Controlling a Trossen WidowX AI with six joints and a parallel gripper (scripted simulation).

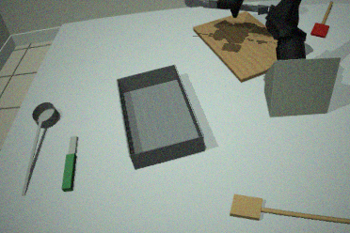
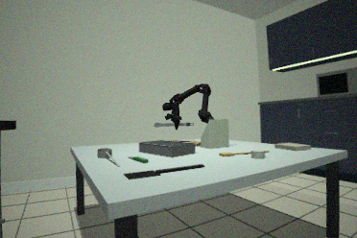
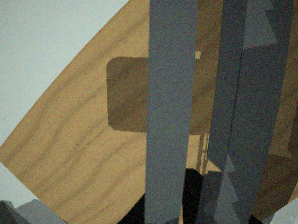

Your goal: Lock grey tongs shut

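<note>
The wooden board lies 110 mm below my gripper tip, 30 mm behind it and 10 mm to the right of it. Also, from my gripper tip: roasting tin 300 mm to the left, 280 mm ahead, 90 mm below; then green-handled tool 530 mm ahead, 410 mm to the left, 110 mm below; then red scraper 370 mm behind, 110 mm below, 90 mm to the right.
</note>
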